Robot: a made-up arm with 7 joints. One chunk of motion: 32 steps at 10 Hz.
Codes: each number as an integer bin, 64 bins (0 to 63) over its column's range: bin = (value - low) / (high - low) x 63, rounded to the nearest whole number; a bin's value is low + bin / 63 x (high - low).
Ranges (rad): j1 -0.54..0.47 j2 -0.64..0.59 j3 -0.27..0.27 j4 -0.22..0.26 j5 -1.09..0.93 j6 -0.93..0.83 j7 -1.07..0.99
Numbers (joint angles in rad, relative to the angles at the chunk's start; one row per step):
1: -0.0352 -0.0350 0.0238 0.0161 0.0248 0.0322 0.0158
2: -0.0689 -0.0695 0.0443 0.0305 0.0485 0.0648 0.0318
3: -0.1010 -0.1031 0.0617 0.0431 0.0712 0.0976 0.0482
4: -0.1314 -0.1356 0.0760 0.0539 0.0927 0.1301 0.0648
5: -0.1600 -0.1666 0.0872 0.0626 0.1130 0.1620 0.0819
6: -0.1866 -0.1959 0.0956 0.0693 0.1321 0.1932 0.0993
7: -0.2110 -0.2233 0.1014 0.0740 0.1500 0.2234 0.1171
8: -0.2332 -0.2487 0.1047 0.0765 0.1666 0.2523 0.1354
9: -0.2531 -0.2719 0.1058 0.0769 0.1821 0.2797 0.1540
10: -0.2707 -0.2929 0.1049 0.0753 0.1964 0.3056 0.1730
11: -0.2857 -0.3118 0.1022 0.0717 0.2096 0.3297 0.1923
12: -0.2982 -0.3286 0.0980 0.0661 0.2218 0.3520 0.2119
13: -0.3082 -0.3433 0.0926 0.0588 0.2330 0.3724 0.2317
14: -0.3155 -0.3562 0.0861 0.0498 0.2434 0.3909 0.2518
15: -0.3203 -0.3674 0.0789 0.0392 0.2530 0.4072 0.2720
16: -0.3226 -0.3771 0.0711 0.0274 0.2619 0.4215 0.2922
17: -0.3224 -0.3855 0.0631 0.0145 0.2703 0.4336 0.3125
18: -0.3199 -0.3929 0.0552 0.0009 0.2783 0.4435 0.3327
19: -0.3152 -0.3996 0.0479 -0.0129 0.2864 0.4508 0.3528
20: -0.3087 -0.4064 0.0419 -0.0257 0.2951 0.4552 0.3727
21: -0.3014 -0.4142 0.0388 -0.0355 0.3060 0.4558 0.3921
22: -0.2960 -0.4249 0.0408 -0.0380 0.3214 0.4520 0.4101
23: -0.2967 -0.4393 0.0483 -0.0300 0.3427 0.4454 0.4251
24: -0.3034 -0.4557 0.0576 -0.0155 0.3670 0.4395 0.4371
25: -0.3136 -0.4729 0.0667 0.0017 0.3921 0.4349 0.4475
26: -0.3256 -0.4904 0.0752 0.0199 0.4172 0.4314 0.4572
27: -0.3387 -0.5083 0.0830 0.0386 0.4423 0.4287 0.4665
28: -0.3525 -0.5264 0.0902 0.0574 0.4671 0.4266 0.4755
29: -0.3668 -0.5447 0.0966 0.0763 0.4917 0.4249 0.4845
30: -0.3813 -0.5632 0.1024 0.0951 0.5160 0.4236 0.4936
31: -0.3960 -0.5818 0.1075 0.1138 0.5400 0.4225 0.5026
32: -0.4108 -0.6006 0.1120 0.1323 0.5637 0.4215 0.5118
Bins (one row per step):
1: 31 31 34 31 35 34 33
2: 29 29 37 33 36 36 34
3: 27 27 39 35 36 37 34
4: 25 26 40 36 37 38 35
5: 24 24 42 37 38 39 35
6: 22 23 43 38 38 40 36
7: 21 21 43 39 39 41 36
8: 19 20 44 39 39 42 37
9: 18 19 44 39 40 43 37
10: 17 18 44 39 40 44 38
11: 16 17 43 38 41 45 39
12: 15 16 43 38 41 46 39
13: 14 15 42 37 41 47 40
14: 14 15 42 35 42 47 40
15: 14 14 41 34 42 48 41
16: 14 13 40 32 42 48 42
17: 14 13 39 31 42 49 42
18: 14 13 38 29 43 49 43
19: 14 12 37 27 43 49 44
20: 14 12 36 26 43 50 44
21: 15 12 36 24 44 50 45
22: 15 11 36 24 44 49 45
23: 15 10 37 25 45 49 46
24: 15 9 38 27 45 49 46
25: 14 9 39 29 46 49 46
26: 13 8 40 31 47 49 47
27: 13 7 41 34 48 49 47
28: 12 6 42 36 49 49 47
29: 11 5 43 39 49 48 48
30: 10 4 43 41 50 48 48
31: 9 3 44 44 51 48 48
32: 8 2 45 46 52 48 48

